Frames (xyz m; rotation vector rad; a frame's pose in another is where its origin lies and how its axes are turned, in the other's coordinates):
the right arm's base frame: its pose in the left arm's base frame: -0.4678 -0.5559 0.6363 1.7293 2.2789 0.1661
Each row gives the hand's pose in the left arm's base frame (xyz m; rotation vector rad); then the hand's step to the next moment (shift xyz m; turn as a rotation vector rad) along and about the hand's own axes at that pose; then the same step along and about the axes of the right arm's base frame.
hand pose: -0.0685 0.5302 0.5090 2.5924 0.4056 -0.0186
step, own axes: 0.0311 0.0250 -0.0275 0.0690 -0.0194 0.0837
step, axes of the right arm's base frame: -0.0121 0.0415 -0.0219 -0.0086 0.0367 0.1036
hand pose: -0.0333 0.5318 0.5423 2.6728 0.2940 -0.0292
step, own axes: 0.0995 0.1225 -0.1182 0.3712 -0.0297 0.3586
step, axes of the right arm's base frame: -0.0864 0.1399 -0.1088 -0.0906 0.2316 0.4532
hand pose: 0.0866 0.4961 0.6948 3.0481 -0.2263 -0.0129
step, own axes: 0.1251 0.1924 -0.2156 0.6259 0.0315 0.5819
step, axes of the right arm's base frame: -0.2405 0.0972 -0.1785 -0.2295 0.3654 0.7384
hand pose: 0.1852 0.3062 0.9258 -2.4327 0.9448 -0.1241
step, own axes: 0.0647 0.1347 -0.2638 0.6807 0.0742 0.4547
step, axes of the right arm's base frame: -0.2281 -0.1232 -0.1572 -0.3500 0.3367 0.6631
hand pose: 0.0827 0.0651 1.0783 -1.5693 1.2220 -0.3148
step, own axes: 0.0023 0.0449 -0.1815 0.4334 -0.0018 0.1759
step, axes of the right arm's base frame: -0.0631 -0.1624 -0.0679 -0.2881 0.1652 0.3294
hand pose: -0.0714 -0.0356 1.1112 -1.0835 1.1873 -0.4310
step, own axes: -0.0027 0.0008 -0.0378 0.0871 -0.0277 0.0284
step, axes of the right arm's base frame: -0.0054 -0.0361 -0.0104 -0.0766 0.0353 0.0452
